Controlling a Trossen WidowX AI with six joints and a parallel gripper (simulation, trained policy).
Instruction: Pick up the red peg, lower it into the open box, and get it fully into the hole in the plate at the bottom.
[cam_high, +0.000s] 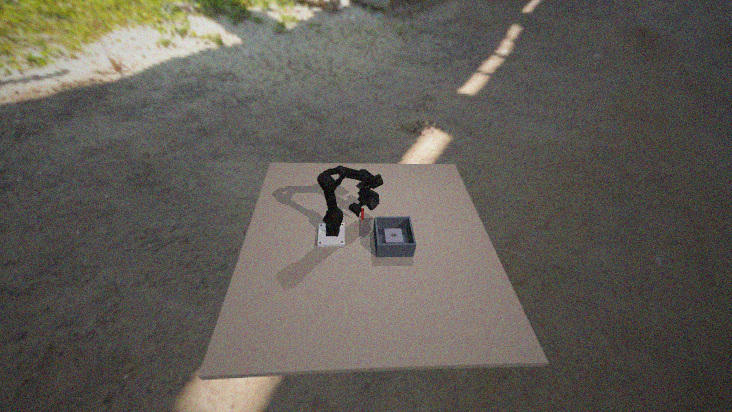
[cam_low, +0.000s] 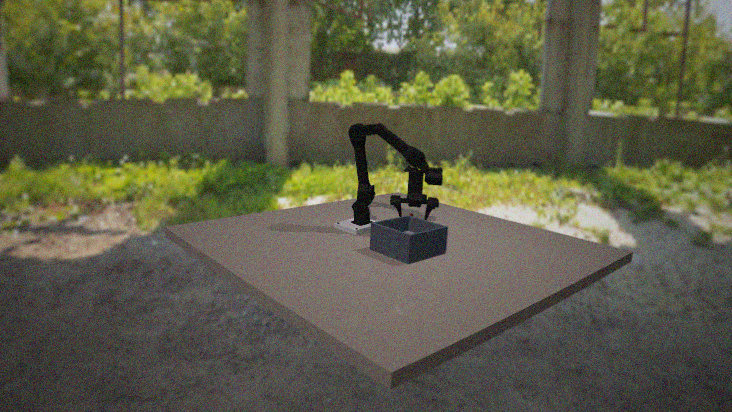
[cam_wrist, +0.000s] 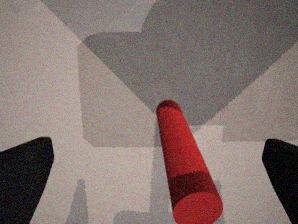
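Now: the red peg 10 mm behind my gripper tip, 10 mm to the right of it and 10 mm below it. Also, from my gripper tip: grey box (160 mm ahead, 170 mm to the right, 20 mm below); then plate (160 mm ahead, 170 mm to the right).
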